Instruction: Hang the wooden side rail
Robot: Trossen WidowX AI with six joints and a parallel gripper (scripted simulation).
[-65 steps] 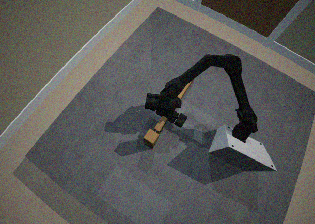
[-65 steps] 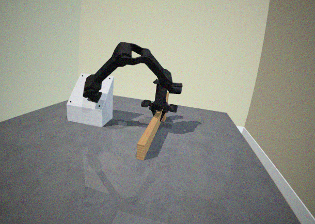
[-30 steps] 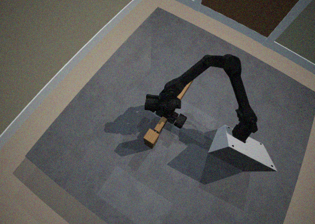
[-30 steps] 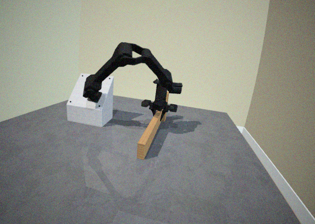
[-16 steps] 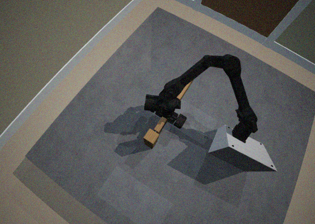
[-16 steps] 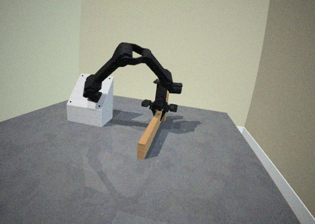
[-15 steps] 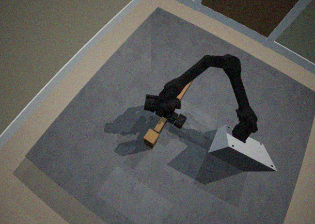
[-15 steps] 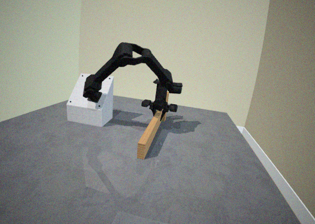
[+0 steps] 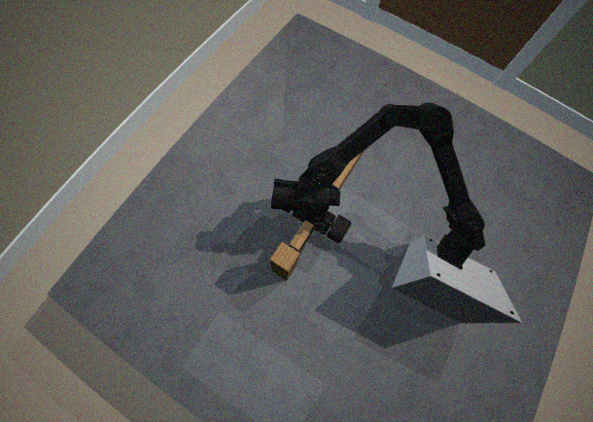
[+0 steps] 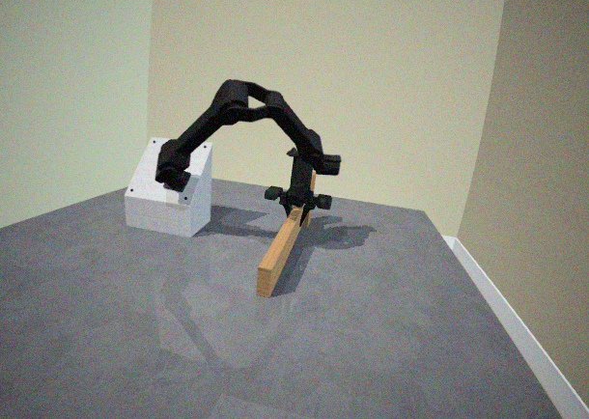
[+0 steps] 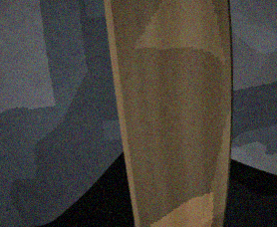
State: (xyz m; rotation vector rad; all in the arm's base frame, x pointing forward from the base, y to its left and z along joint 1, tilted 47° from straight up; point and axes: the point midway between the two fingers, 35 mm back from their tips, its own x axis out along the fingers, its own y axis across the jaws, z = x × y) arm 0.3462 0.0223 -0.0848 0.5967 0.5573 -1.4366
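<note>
Right now the wooden headboard post is 14 cm to the left of my gripper tip and 4 cm above it.
</note>
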